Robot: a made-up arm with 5 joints.
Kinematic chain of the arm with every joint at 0, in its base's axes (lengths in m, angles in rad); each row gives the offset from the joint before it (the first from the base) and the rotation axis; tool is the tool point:
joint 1: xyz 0 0 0.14 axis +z
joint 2: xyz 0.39 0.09 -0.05 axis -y
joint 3: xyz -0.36 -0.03 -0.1 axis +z
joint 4: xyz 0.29 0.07 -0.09 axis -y
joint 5: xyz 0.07 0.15 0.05 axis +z
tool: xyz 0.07 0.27 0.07
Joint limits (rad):
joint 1: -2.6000..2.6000
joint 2: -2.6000..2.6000
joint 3: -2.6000..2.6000
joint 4: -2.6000..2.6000
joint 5: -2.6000..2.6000
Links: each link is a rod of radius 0.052 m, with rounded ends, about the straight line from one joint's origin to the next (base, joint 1, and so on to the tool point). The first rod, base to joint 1, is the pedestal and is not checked.
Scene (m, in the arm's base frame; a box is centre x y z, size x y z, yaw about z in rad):
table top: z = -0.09
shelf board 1: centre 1.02 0.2 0.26 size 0.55 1 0.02 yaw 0.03
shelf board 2: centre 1.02 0.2 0.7 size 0.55 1 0.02 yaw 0.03
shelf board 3: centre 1.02 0.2 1.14 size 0.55 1 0.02 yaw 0.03
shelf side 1: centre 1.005 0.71 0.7 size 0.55 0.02 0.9 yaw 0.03
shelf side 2: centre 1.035 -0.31 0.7 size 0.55 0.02 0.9 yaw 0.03
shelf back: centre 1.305 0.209 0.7 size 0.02 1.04 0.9 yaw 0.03
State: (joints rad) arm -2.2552 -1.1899 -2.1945 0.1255 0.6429
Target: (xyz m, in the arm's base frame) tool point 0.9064 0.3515 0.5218
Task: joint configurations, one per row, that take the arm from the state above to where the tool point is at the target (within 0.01 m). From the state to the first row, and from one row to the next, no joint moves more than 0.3 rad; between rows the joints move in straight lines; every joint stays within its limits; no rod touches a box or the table.
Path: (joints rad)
1: -1.9847 -1.2072 -2.1520 0.0297 0.7760
2: -1.7142 -1.2244 -2.1095 -0.0661 0.9090
3: -1.4437 -1.2417 -2.0670 -0.1619 1.0421
4: -1.1731 -1.2589 -2.0245 -0.2577 1.1751
5: -0.9026 -1.2762 -1.9821 -0.3535 1.3082
6: -0.6321 -1.2935 -1.9396 -0.4493 1.4412
7: -0.3616 -1.3107 -1.8971 -0.5451 1.5743
8: -0.1536 -1.5528 -2.0377 -0.8117 1.6859
9: 0.0544 -1.7950 -2.1783 -1.0782 1.7975
10: 0.2624 -2.0371 -2.3188 -1.3448 1.9091
11: 0.4704 -2.2792 -2.4594 -1.6114 2.0206
12: 0.6784 -2.5213 -2.6000 -1.8779 2.1322

